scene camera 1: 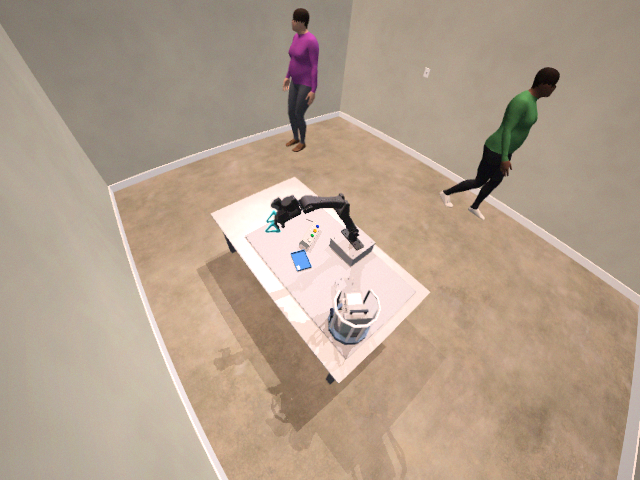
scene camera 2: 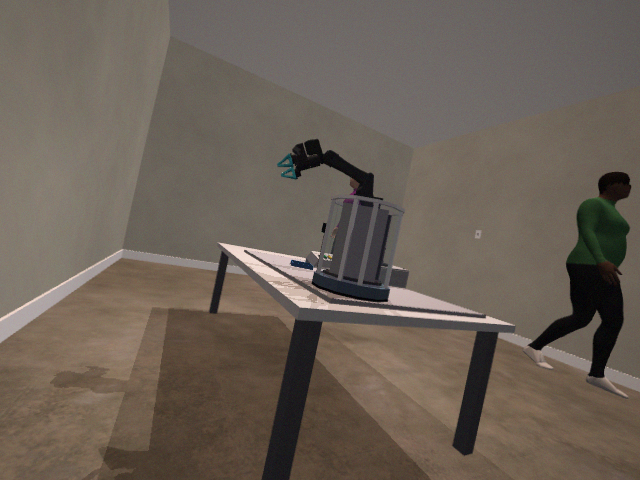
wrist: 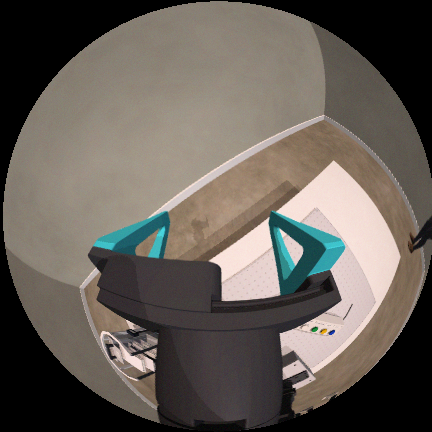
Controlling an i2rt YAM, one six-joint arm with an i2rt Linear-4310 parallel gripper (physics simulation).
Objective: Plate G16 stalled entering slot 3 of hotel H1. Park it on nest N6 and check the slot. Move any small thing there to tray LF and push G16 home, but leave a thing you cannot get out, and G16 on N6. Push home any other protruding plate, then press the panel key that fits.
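Places are measured from the arm's base along level axes (x ahead, y left, z up), in millimetres.
Pixels of known places: gripper, fingertip midpoint: (scene camera 1: pixel 265 226) (scene camera 2: pixel 279 170) (wrist: pixel 218 216); arm's base, origin of the base link: (scene camera 1: pixel 352 238) (wrist: pixel 283 383).
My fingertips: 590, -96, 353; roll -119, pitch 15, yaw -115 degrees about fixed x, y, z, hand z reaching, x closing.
For each thing: its top centre in the pictures, then the offset to it from my fingertips, as dx, dy, dz. "*": a spot on its surface instead.
- blue tray, middle of its top: (scene camera 2: pixel 301 262) (scene camera 1: pixel 300 259) -207, +21, -428
- thin dark rod, surface spot: (wrist: pixel 348 311) (scene camera 1: pixel 310 220) * -470, -280, -438
My gripper (scene camera 1: pixel 267 225) (scene camera 2: pixel 280 169) (wrist: pixel 218 216) is open, with nothing between its teal fingers, high above the table's far-left part. The round white-barred cage with a blue base (scene camera 1: pixel 336 335) (scene camera 2: pixel 351 287) stands at the near end, far from the gripper, with grey towers inside; it shows partly at lower left in the wrist view. Hotel H1, slot 3, plate G16 and nest N6 cannot be told apart at this size. A blue tray (scene camera 1: pixel 300 258) (scene camera 2: pixel 301 264) lies mid-table; its label is unreadable. The panel has green (scene camera 1: pixel 312 235) (wrist: pixel 314 329), yellow (scene camera 1: pixel 314 230) (wrist: pixel 323 331) and blue (scene camera 1: pixel 317 226) (wrist: pixel 332 332) keys.
The arm's grey base box (scene camera 1: pixel 342 252) (scene camera 2: pixel 399 277) stands at the table's long edge, beside the panel. A thin dark rod (scene camera 1: pixel 309 220) (wrist: pixel 348 311) is near the panel. Two people, in purple (scene camera 1: pixel 303 56) and green (scene camera 1: pixel 514 121) (scene camera 2: pixel 594 232), are on the floor away from the table.
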